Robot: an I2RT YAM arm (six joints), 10 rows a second.
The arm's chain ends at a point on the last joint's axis. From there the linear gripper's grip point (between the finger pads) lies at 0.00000 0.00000 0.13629 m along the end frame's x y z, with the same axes.
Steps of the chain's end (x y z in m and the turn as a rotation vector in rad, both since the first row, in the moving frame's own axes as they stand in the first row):
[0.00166, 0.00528, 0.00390, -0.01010, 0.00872, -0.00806]
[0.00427, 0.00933, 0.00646, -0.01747, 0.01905, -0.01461]
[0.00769, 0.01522, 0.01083, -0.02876, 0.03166, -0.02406]
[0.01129, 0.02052, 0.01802, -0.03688, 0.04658, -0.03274]
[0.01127, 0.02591, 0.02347, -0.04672, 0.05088, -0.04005]
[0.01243, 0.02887, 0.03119, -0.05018, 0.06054, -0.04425]
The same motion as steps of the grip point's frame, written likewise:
[0.00285, 0.00665, 0.00389, -0.01010, 0.00872, -0.00806]
[0.00688, 0.01169, 0.00641, -0.01747, 0.01905, -0.01461]
[0.01205, 0.01909, 0.01071, -0.02876, 0.03166, -0.02406]
[0.01772, 0.02544, 0.01778, -0.03688, 0.04658, -0.03274]
[0.01832, 0.03213, 0.02315, -0.04672, 0.05088, -0.04005]
[0.02082, 0.03552, 0.03077, -0.05018, 0.06054, -0.04425]

